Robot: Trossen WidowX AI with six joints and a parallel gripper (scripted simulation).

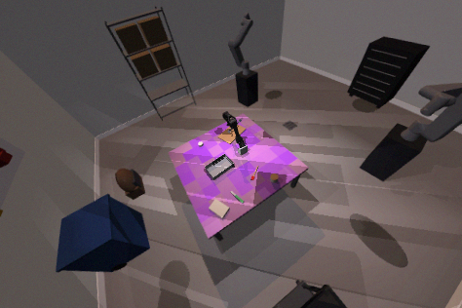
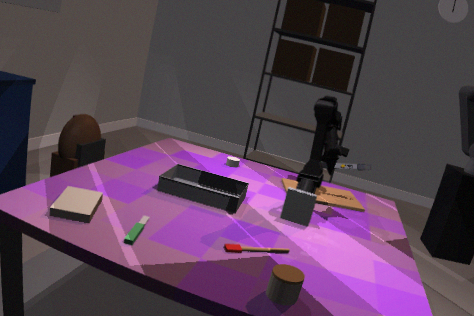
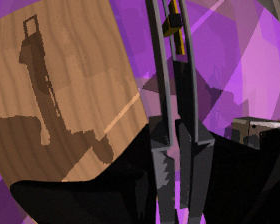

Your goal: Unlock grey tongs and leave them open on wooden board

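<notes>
The wooden board is 90 mm to the right of my gripper tip and 120 mm below it. The rest, counted from my gripper tip: beige block: 800 mm ahead, 660 mm to the left, 120 mm below; roasting tin: 490 mm ahead, 260 mm to the left, 100 mm below; red spatula: 260 mm ahead, 620 mm to the left, 120 mm below.
</notes>
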